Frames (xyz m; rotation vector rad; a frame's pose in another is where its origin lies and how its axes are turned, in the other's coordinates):
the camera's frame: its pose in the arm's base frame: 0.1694 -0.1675 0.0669 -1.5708 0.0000 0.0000
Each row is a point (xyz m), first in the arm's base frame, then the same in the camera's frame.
Working: the arm's base frame: its pose in the camera's frame: -0.1694 0.0669 0.1675 1.5708 0.0000 0.0000

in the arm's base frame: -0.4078 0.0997 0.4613
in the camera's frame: -0.5772 -0.3944 0.2672
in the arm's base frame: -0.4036 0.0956 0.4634
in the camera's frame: -0.5730 -0.3965 0.2631
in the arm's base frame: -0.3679 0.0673 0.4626
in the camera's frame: -0.5373 -0.3957 0.2348
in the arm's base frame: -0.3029 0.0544 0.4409
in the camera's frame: -0.4723 -0.3740 0.2219
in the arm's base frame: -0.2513 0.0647 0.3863
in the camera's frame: -0.4207 -0.3194 0.2322
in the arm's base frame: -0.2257 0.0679 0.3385
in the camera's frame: -0.3951 -0.2716 0.2354
